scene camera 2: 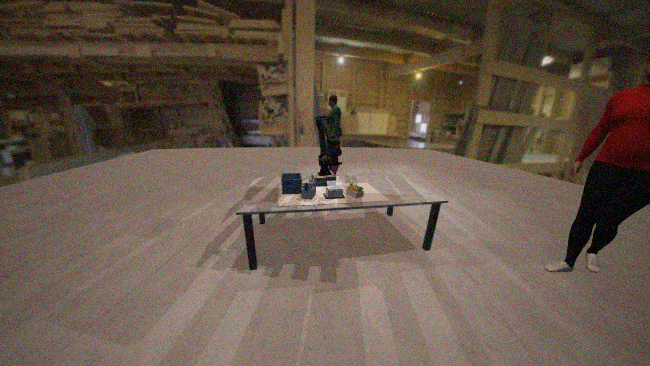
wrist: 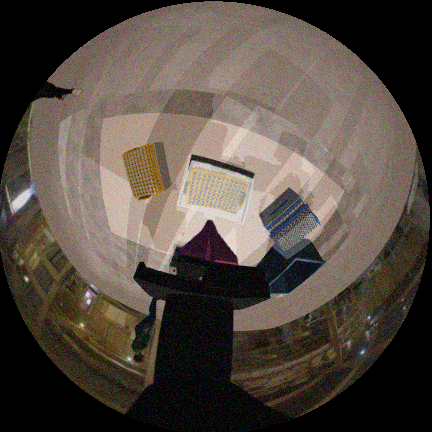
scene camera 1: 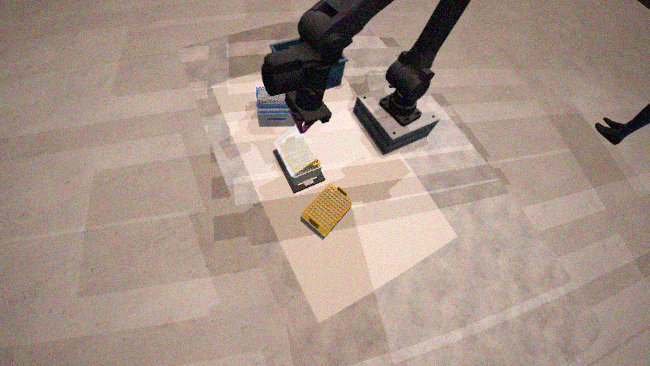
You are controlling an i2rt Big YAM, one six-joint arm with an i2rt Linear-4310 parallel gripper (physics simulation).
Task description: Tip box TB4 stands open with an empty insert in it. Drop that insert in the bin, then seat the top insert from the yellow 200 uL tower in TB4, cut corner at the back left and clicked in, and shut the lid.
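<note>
Tip box TB4 (scene camera 1: 308, 179) (scene camera 2: 334, 193) stands on a dark base. Its translucent lid (wrist: 231, 216) (scene camera 2: 333, 184) lies over it at a slant, not flush. A yellow-edged insert (scene camera 1: 299, 154) (wrist: 217, 191) shows through the lid; a yellow corner juts out at one end in scene camera 1, and its seating cannot be told. The yellow tower (scene camera 1: 327, 209) (scene camera 2: 355, 190) (wrist: 145, 171) stands beside the box, yellow insert on top. My gripper (scene camera 1: 303, 131) (wrist: 208, 222) is shut and empty, its magenta fingers above and beside the lid's edge, apart from it as far as I can tell.
The dark blue bin (scene camera 1: 337, 74) (scene camera 2: 291, 183) (wrist: 291, 272) stands at the back beside a grey and blue tip tower (scene camera 1: 272, 109) (scene camera 2: 308, 190) (wrist: 290, 222); its inside is hidden. The arm's base block (scene camera 1: 395, 125) stands on the table (scene camera 2: 345, 207). People stand away from the table.
</note>
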